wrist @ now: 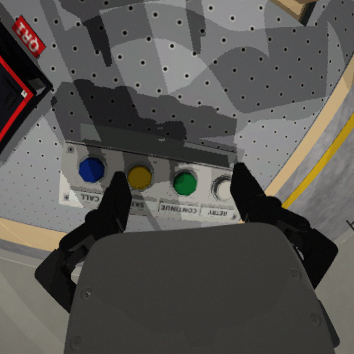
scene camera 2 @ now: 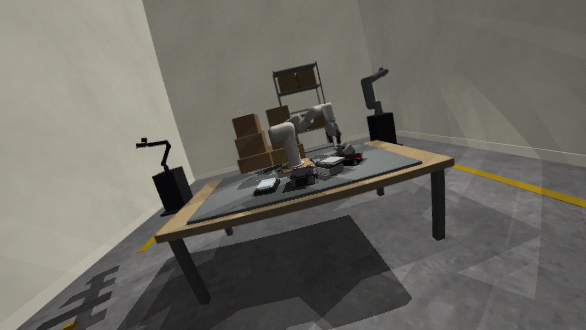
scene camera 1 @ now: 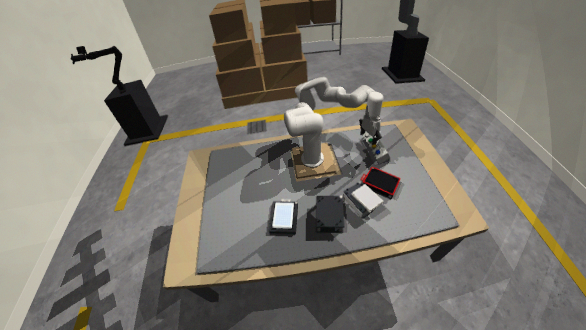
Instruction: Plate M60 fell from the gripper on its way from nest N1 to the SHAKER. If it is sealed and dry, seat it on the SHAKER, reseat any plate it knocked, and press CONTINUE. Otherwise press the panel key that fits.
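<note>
My gripper is open and empty above the key panel. In the wrist view its fingertips lie on either side of the yellow SKIP key and the green CONTINUE key, one near the pale RETRY key. The blue CALL key is farther left. A white plate lies on a dark-sided device. A pale blue plate sits in a dark nest. Their names, seals and dryness cannot be read.
A red-edged black tray lies between the panel and the white plate. A dark block stands between the two plates. The arm's wooden base plate is behind them.
</note>
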